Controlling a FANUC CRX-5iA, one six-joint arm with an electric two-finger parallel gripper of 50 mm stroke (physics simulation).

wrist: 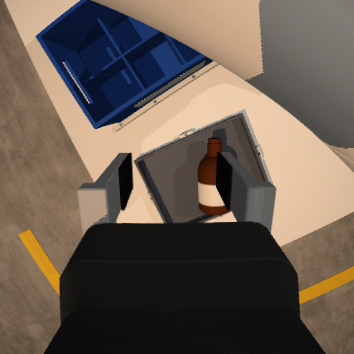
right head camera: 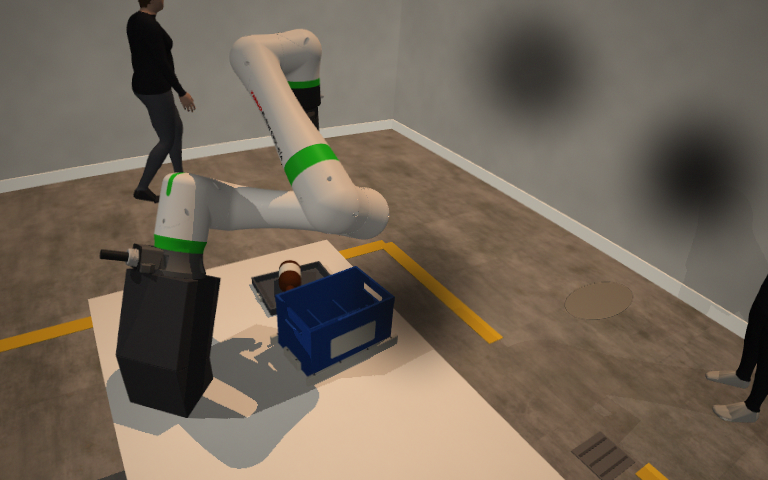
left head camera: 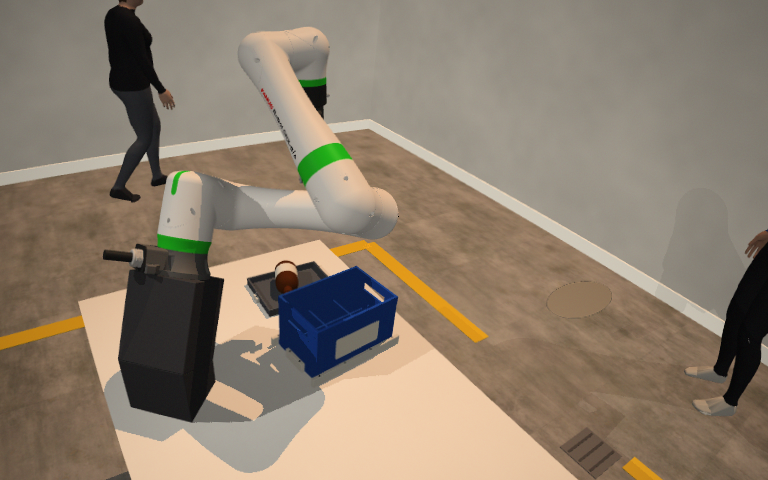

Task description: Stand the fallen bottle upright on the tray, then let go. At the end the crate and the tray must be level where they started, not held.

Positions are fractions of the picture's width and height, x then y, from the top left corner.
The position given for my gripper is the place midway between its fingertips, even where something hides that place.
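Wrist view: my gripper (wrist: 0.49,0.48), a blue crate (wrist: 0.34,0.18), a dark grey tray (wrist: 0.48,0.49). Left head camera view: the crate (left head camera: 0.42,0.67) and the tray (left head camera: 0.34,0.59). Right head camera view: the tray (right head camera: 0.35,0.59) and the crate (right head camera: 0.42,0.67).
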